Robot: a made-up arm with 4 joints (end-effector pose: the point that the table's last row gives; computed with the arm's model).
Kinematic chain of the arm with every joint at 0, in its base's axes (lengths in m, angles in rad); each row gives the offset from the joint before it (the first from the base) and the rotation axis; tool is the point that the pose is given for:
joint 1: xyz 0 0 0.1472 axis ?
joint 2: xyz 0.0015 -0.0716 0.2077 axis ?
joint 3: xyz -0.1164 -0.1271 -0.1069 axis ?
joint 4: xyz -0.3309 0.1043 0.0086 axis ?
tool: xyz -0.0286 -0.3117 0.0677
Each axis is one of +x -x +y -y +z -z.
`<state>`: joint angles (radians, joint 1 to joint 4).
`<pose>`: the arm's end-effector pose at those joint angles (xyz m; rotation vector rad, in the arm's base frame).
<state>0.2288 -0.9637 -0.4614 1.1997</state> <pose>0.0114 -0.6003 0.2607 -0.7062 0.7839 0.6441</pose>
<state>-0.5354 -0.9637 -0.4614 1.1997</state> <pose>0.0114 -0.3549 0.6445 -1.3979 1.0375 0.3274</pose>
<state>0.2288 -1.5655 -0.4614 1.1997</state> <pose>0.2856 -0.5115 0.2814 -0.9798 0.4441 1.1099</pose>
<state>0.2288 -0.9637 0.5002 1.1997</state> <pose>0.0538 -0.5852 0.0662 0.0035 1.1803 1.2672</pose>
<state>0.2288 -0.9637 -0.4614 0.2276</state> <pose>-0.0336 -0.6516 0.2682 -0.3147 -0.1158 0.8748</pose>
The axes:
joint 1: +x
joint 2: -z
joint 3: +x
joint 4: +y

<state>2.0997 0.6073 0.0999 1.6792</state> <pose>-0.5000 -0.0277 -0.0228 2.0319 1.4479 1.5505</pose>
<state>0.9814 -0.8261 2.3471 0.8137</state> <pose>-0.2552 -0.1407 -0.2437 -2.0197 -0.5621 -1.8291</pose>
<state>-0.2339 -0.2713 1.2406 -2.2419</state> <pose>-0.4255 -0.3543 0.1149 0.7337 -1.8271 -0.9525</pose>
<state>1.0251 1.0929 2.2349 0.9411</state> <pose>-0.2362 0.2294 0.3195 2.8384 -0.8519 0.0169</pose>
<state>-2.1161 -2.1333 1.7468 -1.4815</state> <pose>0.3426 0.1564 0.5997 -0.5663 0.5873 -0.3476</pose>
